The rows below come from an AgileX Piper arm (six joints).
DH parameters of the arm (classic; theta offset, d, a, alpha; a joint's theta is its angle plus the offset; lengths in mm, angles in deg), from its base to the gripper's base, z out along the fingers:
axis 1: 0 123 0 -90
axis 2: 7.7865 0 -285 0
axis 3: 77.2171 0 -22 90
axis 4: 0 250.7 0 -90
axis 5: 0 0 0 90
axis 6: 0 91 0 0
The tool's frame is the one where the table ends.
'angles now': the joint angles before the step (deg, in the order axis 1, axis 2, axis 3, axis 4, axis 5, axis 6). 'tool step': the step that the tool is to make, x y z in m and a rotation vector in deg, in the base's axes. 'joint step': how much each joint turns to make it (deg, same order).
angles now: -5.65, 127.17, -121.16, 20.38, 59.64, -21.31
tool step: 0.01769, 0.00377, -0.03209, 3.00, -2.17, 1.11
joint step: 0.07, 4.39, 0.00, 5.46, -5.27, -4.26
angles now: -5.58, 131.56, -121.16, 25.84, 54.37, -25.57
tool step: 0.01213, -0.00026, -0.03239, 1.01, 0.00, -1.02
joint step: 0.06, 3.98, -0.01, 1.83, -3.88, -1.14
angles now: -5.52, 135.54, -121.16, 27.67, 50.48, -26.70
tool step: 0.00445, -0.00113, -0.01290, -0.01, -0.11, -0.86
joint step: 0.00, 1.55, -0.01, 0.17, -1.86, -0.02
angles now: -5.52, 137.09, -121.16, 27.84, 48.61, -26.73
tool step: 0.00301, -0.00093, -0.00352, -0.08, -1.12, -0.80
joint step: 0.00, 0.53, -0.01, 0.26, -1.82, -0.11
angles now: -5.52, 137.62, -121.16, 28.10, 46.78, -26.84
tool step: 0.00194, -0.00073, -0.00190, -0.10, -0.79, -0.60
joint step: 0.00, 0.31, -0.01, 0.09, -1.25, 0.01
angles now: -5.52, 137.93, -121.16, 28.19, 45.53, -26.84
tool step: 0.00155, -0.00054, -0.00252, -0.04, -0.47, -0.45
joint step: 0.00, 0.35, 0.00, 0.10, -0.93, 0.00
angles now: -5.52, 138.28, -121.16, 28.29, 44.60, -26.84
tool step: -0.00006, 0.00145, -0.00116, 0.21, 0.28, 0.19
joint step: 0.12, 0.12, 0.00, 0.17, 0.21, -0.01
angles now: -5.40, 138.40, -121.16, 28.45, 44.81, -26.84
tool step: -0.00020, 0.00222, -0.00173, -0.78, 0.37, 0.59
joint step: 0.31, 0.12, 0.00, -0.85, 0.20, -0.01
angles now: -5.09, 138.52, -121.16, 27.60, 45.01, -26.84
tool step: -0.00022, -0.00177, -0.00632, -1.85, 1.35, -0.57
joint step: 0.13, 0.51, -0.01, -3.06, 0.12, 1.83
